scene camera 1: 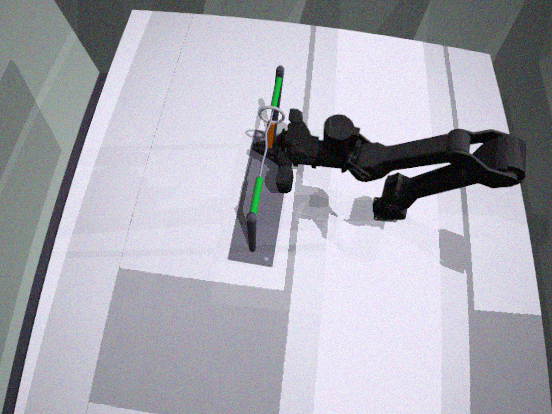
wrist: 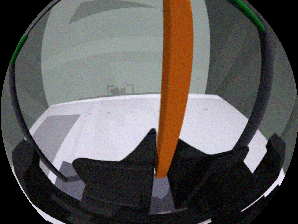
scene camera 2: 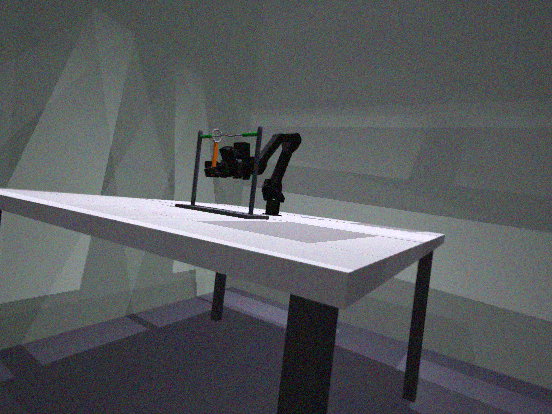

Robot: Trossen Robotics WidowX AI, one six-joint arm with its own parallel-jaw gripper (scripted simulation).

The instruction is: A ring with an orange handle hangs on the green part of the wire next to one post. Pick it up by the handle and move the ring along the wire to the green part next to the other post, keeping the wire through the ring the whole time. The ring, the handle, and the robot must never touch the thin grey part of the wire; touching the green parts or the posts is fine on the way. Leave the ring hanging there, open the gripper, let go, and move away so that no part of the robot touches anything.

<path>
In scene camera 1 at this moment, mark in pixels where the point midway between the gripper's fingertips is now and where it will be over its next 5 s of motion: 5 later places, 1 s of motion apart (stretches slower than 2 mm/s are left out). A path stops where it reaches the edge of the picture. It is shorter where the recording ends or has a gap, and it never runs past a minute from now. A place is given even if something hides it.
My gripper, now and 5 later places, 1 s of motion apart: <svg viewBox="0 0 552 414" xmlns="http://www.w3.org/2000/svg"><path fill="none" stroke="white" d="M252 146L250 160L242 162L251 186L248 196L246 208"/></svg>
</path>
